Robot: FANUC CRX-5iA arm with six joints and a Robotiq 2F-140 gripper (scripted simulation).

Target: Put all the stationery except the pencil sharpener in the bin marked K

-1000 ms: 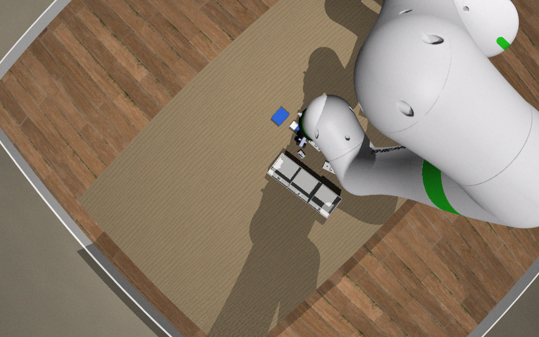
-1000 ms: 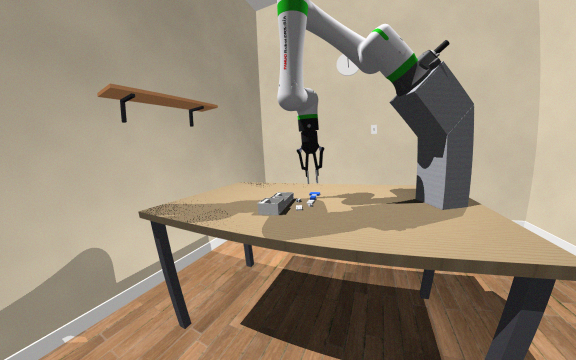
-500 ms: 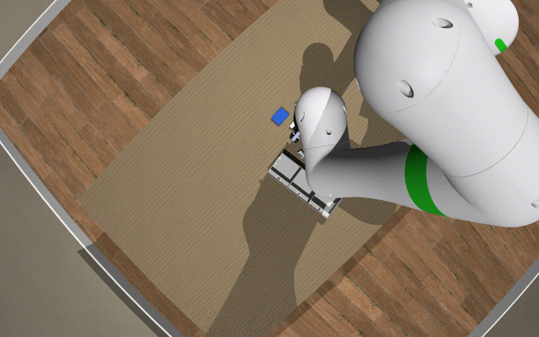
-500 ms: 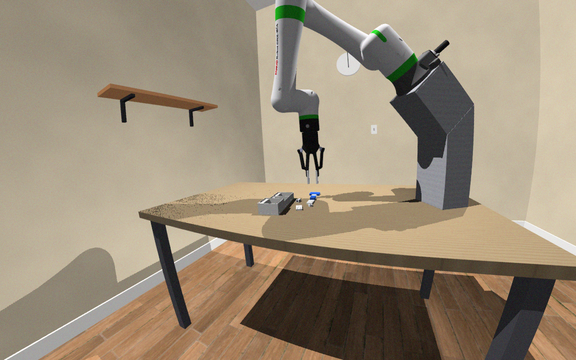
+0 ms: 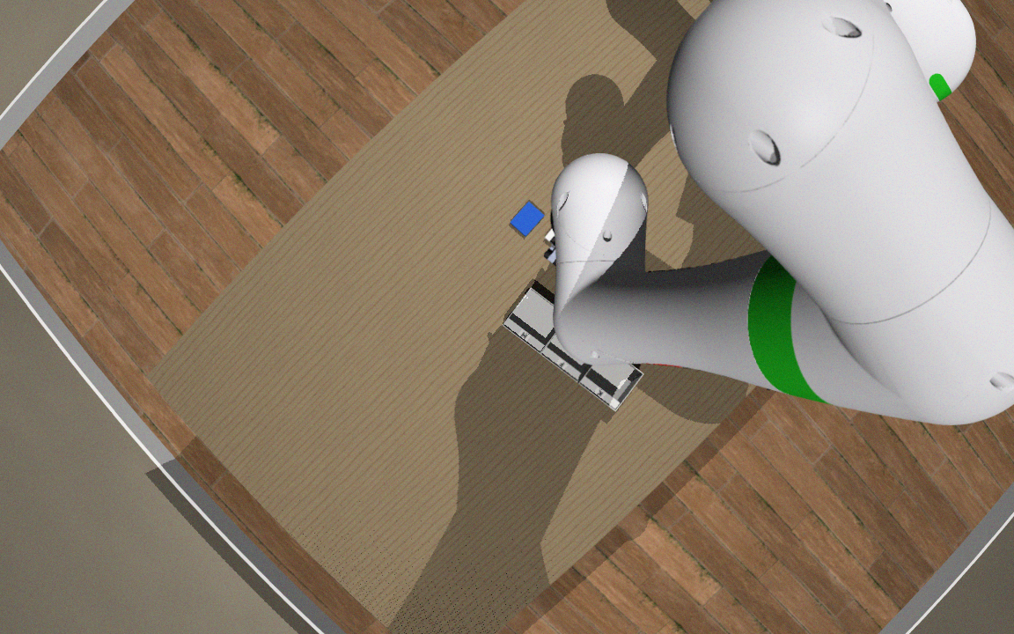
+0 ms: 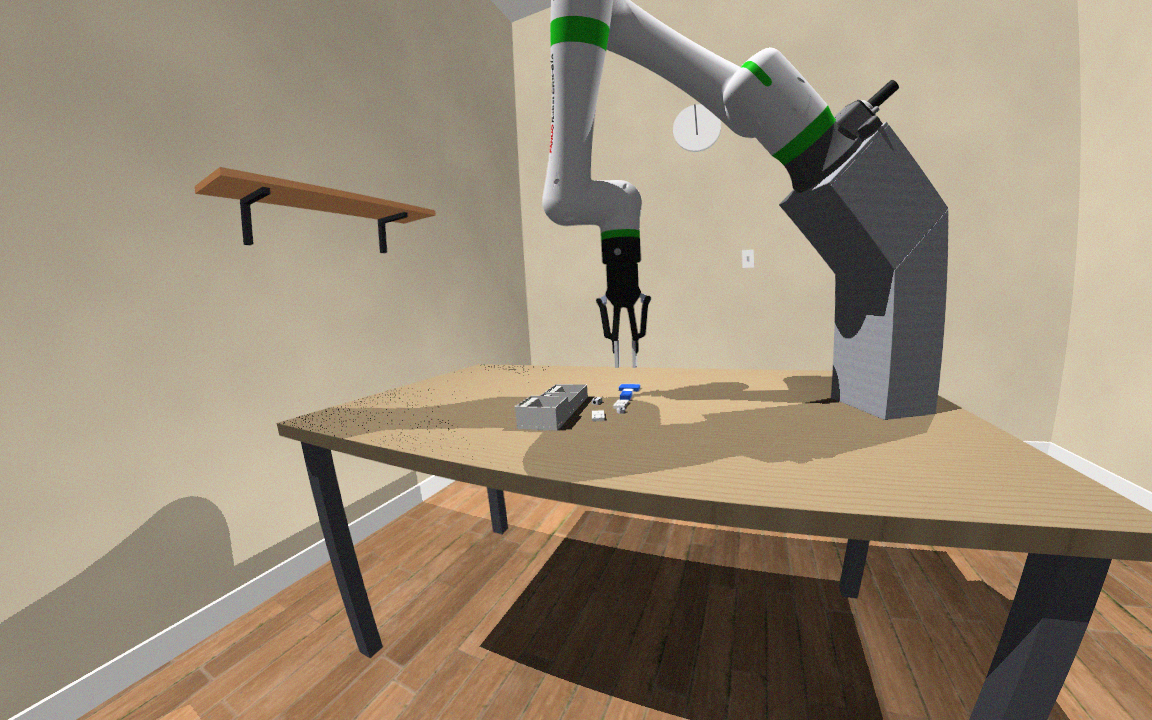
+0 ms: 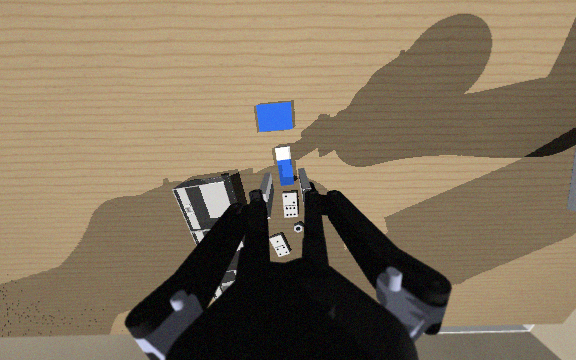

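Now: the white eraser 100 mm below my hand and 10 mm to the right of it. The rest, counted from my hand: blue note pad (100 mm below, 70 mm to the right, 20 mm ahead); silver pencil sharpener (100 mm below, 70 mm to the left, 50 mm ahead); small dark ring (120 mm to the left, 100 mm below, 30 mm behind).
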